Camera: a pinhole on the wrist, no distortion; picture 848 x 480 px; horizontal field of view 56.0 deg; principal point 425.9 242.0 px. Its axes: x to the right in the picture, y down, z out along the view. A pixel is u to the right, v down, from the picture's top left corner.
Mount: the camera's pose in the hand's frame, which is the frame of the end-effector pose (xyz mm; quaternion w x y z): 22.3 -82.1 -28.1 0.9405 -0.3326 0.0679 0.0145
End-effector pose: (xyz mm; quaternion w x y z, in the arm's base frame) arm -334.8 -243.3 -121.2 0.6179 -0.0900 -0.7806 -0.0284
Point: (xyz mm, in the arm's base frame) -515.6 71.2 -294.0
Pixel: 133.5 450.0
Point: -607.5 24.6 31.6
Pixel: 732.3 285.5
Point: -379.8 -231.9 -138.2
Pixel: 140.1 396.0
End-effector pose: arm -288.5 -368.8 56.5 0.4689 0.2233 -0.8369 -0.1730
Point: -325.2 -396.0 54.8
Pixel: 414.0 374.2
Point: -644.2 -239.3 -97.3
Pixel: 248.5 36.7
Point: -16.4 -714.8 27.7
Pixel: behind the camera
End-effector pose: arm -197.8 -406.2 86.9 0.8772 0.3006 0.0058 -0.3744
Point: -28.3 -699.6 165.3
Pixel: outside the picture
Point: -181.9 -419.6 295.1
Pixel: 185.6 326.2
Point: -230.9 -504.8 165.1
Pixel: outside the picture
